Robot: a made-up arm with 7 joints. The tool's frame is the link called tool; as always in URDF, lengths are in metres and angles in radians. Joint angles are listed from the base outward. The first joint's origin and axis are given. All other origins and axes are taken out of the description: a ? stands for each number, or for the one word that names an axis. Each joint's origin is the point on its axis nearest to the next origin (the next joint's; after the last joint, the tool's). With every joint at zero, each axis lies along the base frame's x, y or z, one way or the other. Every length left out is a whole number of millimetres.
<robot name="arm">
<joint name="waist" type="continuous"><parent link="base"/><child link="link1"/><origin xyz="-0.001 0.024 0.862"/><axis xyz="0 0 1"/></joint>
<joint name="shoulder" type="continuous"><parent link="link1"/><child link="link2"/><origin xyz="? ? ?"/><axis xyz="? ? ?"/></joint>
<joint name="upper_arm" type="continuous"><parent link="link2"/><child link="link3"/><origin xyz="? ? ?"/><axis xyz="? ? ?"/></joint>
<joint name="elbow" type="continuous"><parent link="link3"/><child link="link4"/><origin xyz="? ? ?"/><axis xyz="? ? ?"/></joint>
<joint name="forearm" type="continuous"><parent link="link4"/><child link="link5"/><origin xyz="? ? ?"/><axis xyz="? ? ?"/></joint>
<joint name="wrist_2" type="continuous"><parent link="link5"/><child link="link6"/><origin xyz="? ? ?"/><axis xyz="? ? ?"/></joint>
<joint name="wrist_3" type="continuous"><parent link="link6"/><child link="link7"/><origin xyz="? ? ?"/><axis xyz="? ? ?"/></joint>
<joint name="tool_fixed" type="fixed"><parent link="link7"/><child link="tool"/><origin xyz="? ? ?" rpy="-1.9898 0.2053 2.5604"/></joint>
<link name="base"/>
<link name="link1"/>
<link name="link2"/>
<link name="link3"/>
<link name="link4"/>
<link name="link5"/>
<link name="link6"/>
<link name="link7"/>
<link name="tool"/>
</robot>
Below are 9 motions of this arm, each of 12 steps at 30 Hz.
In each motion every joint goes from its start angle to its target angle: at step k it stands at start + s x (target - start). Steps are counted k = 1, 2, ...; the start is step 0. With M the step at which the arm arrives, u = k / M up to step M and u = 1 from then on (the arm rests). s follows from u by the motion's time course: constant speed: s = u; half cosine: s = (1 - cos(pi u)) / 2; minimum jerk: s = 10 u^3 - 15 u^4 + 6 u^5.
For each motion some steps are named. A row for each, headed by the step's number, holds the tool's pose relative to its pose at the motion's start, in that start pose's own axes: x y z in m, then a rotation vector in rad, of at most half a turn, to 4 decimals.
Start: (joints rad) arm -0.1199 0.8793 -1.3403 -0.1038 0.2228 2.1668 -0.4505
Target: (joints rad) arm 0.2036 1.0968 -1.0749 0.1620 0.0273 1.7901 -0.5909
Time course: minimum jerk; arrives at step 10
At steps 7, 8, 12:
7: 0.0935 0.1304 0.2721 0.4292 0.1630 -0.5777
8: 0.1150 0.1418 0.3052 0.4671 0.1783 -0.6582
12: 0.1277 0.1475 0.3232 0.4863 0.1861 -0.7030

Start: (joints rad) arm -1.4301 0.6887 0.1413 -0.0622 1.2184 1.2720 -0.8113
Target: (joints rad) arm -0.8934 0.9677 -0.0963 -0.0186 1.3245 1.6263 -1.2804
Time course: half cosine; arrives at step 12
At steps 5, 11, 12:
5: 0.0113 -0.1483 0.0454 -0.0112 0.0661 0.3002
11: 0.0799 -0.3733 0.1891 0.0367 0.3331 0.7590
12: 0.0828 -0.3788 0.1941 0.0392 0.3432 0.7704

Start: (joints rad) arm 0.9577 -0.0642 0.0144 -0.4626 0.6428 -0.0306 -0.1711
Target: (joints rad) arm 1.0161 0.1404 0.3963 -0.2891 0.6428 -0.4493 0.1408
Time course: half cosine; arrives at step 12
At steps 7, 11, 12:
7: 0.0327 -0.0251 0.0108 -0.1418 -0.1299 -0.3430
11: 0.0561 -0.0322 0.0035 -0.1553 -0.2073 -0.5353
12: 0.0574 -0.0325 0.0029 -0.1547 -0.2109 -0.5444

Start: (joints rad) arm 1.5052 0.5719 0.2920 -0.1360 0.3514 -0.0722 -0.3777
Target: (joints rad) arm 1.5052 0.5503 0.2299 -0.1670 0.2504 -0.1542 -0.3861
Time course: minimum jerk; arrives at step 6
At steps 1, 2, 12:
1: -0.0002 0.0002 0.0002 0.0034 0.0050 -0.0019
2: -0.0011 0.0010 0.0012 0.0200 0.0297 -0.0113
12: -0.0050 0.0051 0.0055 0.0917 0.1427 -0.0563

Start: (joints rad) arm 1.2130 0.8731 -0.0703 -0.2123 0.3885 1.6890 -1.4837
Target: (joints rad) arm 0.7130 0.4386 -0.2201 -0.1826 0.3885 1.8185 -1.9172
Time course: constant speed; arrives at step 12
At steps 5, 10, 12:
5: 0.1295 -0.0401 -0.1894 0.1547 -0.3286 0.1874
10: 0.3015 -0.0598 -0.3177 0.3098 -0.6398 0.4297
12: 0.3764 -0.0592 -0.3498 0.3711 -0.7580 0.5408

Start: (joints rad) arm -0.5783 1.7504 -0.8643 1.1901 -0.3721 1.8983 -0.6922
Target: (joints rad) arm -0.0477 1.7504 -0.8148 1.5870 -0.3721 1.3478 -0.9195
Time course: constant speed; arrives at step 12
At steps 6, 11, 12:
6: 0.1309 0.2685 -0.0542 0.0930 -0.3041 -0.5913
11: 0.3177 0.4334 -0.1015 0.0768 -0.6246 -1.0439
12: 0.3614 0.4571 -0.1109 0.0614 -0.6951 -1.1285

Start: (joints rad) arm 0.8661 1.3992 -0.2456 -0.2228 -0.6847 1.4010 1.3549
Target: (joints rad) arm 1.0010 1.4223 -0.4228 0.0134 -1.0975 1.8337 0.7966
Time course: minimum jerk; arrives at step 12
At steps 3, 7, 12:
3: -0.0051 0.0010 0.0091 0.0917 -0.0626 0.0484
7: -0.0305 0.0080 0.0671 0.5927 -0.3964 0.2609
12: -0.0455 0.0114 0.1139 0.9088 -0.6157 0.3477

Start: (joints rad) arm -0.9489 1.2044 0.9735 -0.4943 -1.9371 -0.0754 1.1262
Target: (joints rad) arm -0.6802 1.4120 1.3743 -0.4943 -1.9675 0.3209 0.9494
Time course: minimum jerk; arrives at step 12
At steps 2, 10, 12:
2: -0.0090 -0.0054 -0.0050 0.0042 -0.0052 -0.0143
10: -0.2615 -0.1247 -0.0898 -0.0153 -0.1661 -0.3799
12: -0.2714 -0.1285 -0.0912 -0.0209 -0.1728 -0.3927

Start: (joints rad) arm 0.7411 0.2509 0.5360 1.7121 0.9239 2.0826 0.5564
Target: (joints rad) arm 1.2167 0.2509 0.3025 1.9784 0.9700 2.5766 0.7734
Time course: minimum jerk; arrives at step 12
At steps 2, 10, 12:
2: 0.0002 -0.0003 0.0045 -0.0127 0.0015 0.0003
10: 0.0168 -0.0055 0.1223 -0.3066 0.0217 0.0193
12: 0.0179 -0.0057 0.1267 -0.3162 0.0215 0.0202

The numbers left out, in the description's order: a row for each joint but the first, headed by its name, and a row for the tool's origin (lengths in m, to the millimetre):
shoulder: xyz -0.008 -0.085 0, axis 0 -1 0
upper_arm: xyz 0.006 0 0.474, axis 0 0 1
elbow: xyz 0.014 0.021 0, axis 0 1 0
forearm: xyz -0.028 0 0.442, axis 0 0 1
wrist_2: xyz 0.013 -0.046 0, axis 0 -1 0
wrist_3: xyz 0.013 0 0.081, axis 1 0 0
tool: xyz 0 -0.024 0.019

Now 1 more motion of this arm.
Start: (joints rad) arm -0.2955 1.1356 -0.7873 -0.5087 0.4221 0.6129 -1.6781
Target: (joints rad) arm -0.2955 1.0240 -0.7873 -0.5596 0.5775 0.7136 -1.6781
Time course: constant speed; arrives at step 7
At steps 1, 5, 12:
1: -0.0022 -0.0019 -0.0113 -0.0204 0.0062 0.0203
5: -0.0095 -0.0097 -0.0566 -0.1059 0.0320 0.0968
12: -0.0121 -0.0136 -0.0794 -0.1510 0.0456 0.1319

